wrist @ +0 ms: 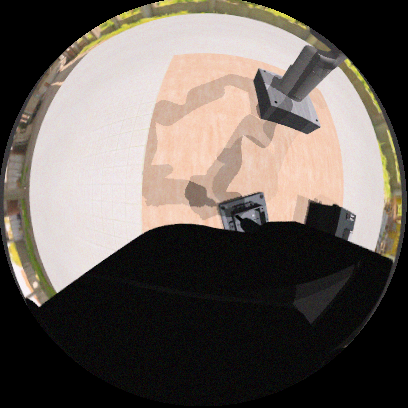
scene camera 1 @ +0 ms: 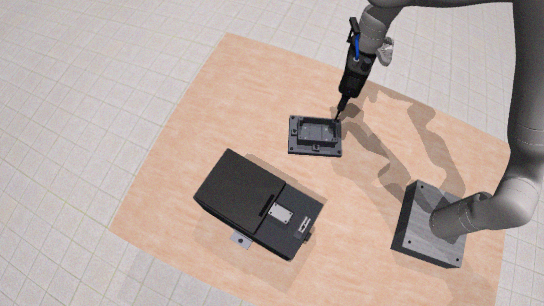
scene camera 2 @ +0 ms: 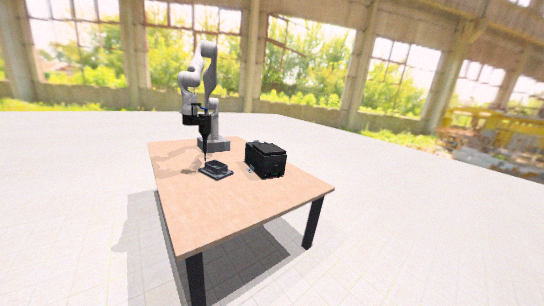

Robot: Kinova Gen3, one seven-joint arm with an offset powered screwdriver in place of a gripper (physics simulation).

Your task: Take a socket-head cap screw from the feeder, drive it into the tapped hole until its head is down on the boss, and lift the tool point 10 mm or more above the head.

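My screwdriver (scene camera 1: pixel 336 119) (scene camera 2: pixel 205 160) (wrist: pixel 236 215) points down, with its thin tip at the back right corner of the dark housing in scene camera 1. Whether the tip touches the corner boss or stands a little above it is too small to tell. The housing (scene camera 1: pixel 303 150) (scene camera 2: pixel 225 175) (wrist: pixel 226 206) is an open box on a flat flanged plate, with small bosses around it. No cap screw can be made out at the tip, and the tapped hole is hidden there. The black feeder (scene camera 1: pixel 240 190) (scene camera 2: pixel 266 162) (wrist: pixel 325 215) stands apart from the housing and the tool.
The arm's grey base block (scene camera 1: pixel 419 232) (scene camera 2: pixel 214 145) (wrist: pixel 287 119) stands on the wooden table (scene camera 1: pixel 175 165) (scene camera 2: pixel 225 210) (wrist: pixel 190 140). A small light bracket (scene camera 1: pixel 241 240) sticks out from the feeder's side. The dark tool body covers the lower part of the wrist view.
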